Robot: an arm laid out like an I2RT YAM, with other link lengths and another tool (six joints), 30 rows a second.
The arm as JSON. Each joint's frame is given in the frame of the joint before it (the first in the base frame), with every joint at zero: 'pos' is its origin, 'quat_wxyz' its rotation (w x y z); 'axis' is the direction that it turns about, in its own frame. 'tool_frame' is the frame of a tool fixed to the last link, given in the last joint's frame.
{
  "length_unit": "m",
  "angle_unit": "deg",
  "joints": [
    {
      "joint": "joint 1",
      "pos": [
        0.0,
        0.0,
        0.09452
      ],
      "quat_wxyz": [
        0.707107,
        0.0,
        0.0,
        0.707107
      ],
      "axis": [
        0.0,
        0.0,
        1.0
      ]
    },
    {
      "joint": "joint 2",
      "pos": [
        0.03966,
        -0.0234,
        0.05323
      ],
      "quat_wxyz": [
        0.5,
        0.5,
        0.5,
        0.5
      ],
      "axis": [
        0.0,
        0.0,
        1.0
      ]
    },
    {
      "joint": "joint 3",
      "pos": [
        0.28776,
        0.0,
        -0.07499
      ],
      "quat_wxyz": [
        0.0,
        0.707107,
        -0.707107,
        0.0
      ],
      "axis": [
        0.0,
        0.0,
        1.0
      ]
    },
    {
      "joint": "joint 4",
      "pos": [
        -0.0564,
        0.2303,
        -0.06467
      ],
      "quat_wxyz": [
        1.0,
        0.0,
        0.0,
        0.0
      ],
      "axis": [
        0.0,
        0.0,
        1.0
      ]
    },
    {
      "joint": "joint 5",
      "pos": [
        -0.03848,
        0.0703,
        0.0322
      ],
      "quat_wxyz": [
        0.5,
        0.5,
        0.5,
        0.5
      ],
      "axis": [
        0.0,
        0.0,
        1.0
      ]
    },
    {
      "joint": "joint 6",
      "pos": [
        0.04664,
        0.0,
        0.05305
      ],
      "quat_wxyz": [
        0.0,
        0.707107,
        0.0,
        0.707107
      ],
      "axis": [
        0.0,
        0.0,
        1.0
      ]
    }
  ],
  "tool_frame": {
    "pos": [
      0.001,
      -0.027,
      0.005
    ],
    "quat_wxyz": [
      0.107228,
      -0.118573,
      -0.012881,
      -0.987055
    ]
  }
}
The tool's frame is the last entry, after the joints.
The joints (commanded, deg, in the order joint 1, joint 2, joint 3, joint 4, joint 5, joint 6), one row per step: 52.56 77.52 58.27 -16.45 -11.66 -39.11; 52.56 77.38 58.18 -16.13 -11.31 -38.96; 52.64 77.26 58.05 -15.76 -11.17 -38.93; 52.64 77.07 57.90 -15.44 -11.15 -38.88; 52.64 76.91 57.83 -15.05 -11.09 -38.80; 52.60 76.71 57.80 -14.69 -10.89 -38.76; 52.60 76.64 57.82 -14.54 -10.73 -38.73; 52.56 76.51 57.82 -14.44 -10.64 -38.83; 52.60 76.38 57.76 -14.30 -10.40 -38.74; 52.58 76.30 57.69 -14.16 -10.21 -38.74; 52.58 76.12 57.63 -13.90 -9.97 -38.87; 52.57 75.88 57.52 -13.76 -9.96 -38.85; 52.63 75.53 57.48 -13.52 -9.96 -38.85; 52.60 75.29 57.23 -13.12 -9.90 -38.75
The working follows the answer.
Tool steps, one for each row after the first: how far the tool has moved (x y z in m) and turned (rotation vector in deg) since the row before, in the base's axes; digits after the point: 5 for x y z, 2 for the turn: 0.00013 -0.00046 0.00071 0.22 -0.27 -0.37; -0.00031 0.00004 0.00048 0.25 -0.26 -0.05; -0.00027 -0.00041 0.00059 0.30 -0.19 -0.04; -0.00005 -0.00020 0.00104 0.39 -0.26 -0.09; 0.00013 -0.00051 0.00145 0.37 -0.38 -0.23; 0.00009 -0.00014 0.00074 0.15 -0.19 -0.15; 0.00001 -0.00042 0.00085 0.12 -0.26 -0.06; -0.00021 -0.00035 0.00052 0.12 -0.16 -0.21; 0.00007 -0.00037 0.00025 0.06 -0.17 -0.18; -0.00010 -0.00045 0.00106 0.18 -0.43 -0.13; -0.00045 -0.00070 0.00074 0.22 -0.15 -0.03; -0.00083 -0.00058 0.00187 0.44 -0.33 0.06; -0.00028 -0.00076 0.00036 0.33 -0.18 -0.13
Tool pose at each row, in the base's axes (x y z in m, rotation vector in deg; rounded; the steps above come from the unrounded poses): 0.19310 0.22989 0.33432 -117.06 -103.78 -57.28; 0.19322 0.22943 0.33502 -117.31 -103.42 -57.86; 0.19291 0.22948 0.33550 -117.18 -103.28 -58.36; 0.19264 0.22907 0.33609 -117.03 -103.08 -58.80; 0.19259 0.22887 0.33714 -116.87 -102.79 -59.41; 0.19271 0.22836 0.33858 -116.85 -102.46 -60.18; 0.19281 0.22822 0.33932 -116.90 -102.30 -60.55; 0.19282 0.22779 0.34018 -116.85 -102.26 -60.96; 0.19261 0.22744 0.34069 -116.99 -102.06 -61.29; 0.19268 0.22707 0.34094 -117.12 -101.94 -61.59; 0.19258 0.22661 0.34200 -117.09 -101.88 -62.27; 0.19213 0.22592 0.34274 -116.97 -101.73 -62.61; 0.19129 0.22534 0.34461 -116.58 -101.54 -63.29; 0.19102 0.22458 0.34497 -116.51 -101.22 -63.77

